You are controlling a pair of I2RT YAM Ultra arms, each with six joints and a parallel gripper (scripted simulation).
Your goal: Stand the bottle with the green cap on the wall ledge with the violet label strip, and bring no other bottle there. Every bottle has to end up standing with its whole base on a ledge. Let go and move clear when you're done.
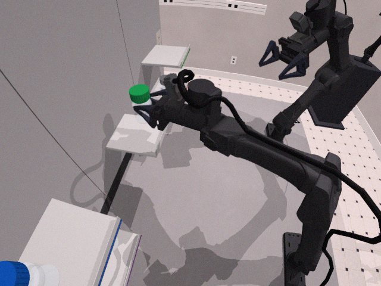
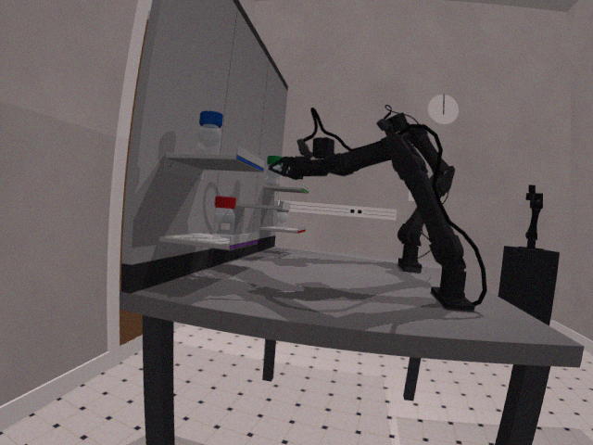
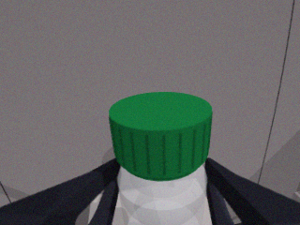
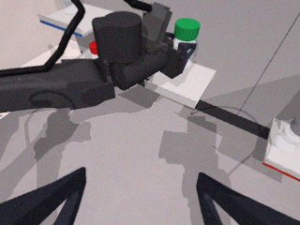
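My left hand is 35 cm to the right of the red-capped bottle, 18 cm above it and 5 cm short of it. The rest, counted from my left hand: green-capped bottle 1 cm below; then blue-capped bottle 45 cm to the left, 7 cm ahead, 1 cm above; then grey-capped bottle 34 cm to the right, 18 cm below, 2 cm ahead.
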